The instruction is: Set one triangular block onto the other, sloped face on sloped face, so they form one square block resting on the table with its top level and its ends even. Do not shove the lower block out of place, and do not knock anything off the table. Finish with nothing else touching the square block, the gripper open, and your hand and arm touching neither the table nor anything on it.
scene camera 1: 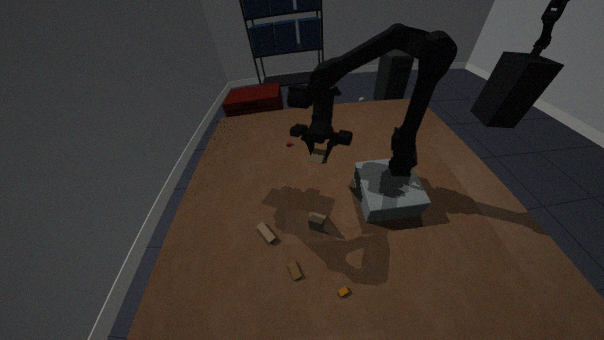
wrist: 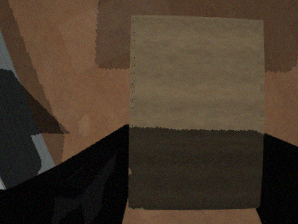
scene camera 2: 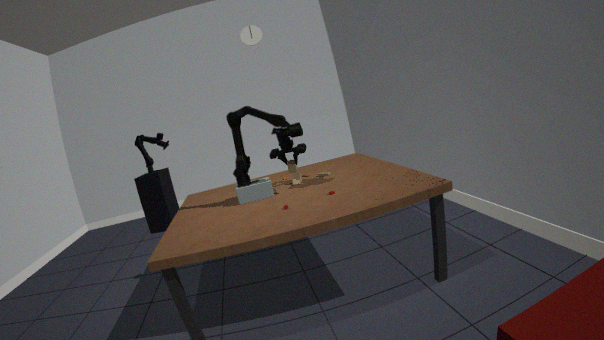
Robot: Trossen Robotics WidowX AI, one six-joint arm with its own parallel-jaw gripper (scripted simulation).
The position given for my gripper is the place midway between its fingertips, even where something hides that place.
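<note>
My gripper (scene camera 1: 318, 158) is holding a tan triangular block (wrist: 196, 83). The gripper is visible in the wrist view too (wrist: 186, 135).
</note>
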